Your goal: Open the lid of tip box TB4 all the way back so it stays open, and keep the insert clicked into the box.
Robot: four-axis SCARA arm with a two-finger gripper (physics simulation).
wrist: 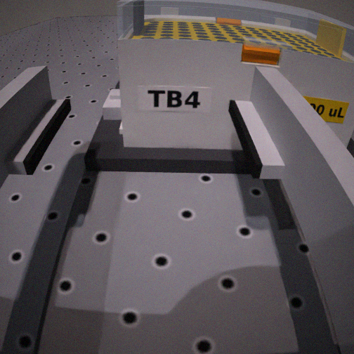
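Tip box TB4 is a white box that stands upright in the upper middle and right of the wrist view, with its label facing the camera. Its clear lid shows above the box and looks down over it. The yellow insert with dark holes sits level inside the top of the box. An orange latch is at the top of the front wall. My gripper is open and empty, its fingers wide apart. The right finger overlaps the box's front in the view, and contact cannot be told. The lid's hinge cannot be made out.
The box stands on a dark base. A small white block shows at the box's left side. A yellow upright tab shows at the box's upper right. The grey table has a grid of dark holes, with finger shadows across it.
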